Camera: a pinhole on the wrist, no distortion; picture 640 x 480 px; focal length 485.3 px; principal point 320.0 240.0 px. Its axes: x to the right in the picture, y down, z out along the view. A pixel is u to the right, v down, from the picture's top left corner.
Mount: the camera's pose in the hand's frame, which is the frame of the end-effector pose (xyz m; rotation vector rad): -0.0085 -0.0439 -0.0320 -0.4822 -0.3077 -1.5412
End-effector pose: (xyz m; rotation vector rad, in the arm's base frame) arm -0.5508 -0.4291 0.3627 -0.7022 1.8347 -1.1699
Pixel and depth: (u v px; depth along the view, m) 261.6 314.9 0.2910
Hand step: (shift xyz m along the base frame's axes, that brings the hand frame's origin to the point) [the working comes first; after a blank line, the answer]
In the camera's frame: -0.0350 0.0449 0.2910

0.1366 -0.0914 -0.1816
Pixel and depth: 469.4 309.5 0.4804
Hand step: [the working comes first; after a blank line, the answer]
In the camera's frame: 0.1479 0.0688 0.4804

0.3311 -0.2703 -0.1900
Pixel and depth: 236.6 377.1 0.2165
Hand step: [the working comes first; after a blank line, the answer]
In the camera's frame: -0.0372 0.0612 0.2165

0.0748 -0.0816 -0.1379
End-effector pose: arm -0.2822 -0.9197 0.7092 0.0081 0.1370 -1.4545
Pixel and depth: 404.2 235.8 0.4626
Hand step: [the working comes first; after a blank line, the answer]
In the camera's frame: 0.0803 -0.0040 0.4626

0.1477 -0.0624 0.3941
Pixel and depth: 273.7 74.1 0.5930
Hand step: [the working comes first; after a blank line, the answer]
In the camera's frame: -0.0566 -0.2027 0.5930

0.3211 0.1378 0.4654
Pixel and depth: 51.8 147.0 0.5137
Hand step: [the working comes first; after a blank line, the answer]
In the camera's frame: -0.2839 -0.0984 0.5137

0.4701 0.0834 0.2564
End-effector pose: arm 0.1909 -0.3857 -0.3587 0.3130 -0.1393 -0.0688
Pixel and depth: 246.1 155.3 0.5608
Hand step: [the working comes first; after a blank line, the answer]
In the camera's frame: -0.0854 -0.0979 0.5608

-0.0947 0.1644 0.4891
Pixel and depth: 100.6 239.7 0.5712
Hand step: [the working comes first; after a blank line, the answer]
In the camera's frame: -0.2582 -0.0004 0.5712

0.0184 0.3267 0.4692
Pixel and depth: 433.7 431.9 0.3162
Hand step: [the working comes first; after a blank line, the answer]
In the camera's frame: 0.0741 0.1250 0.3162

0.1123 -0.0569 0.2815
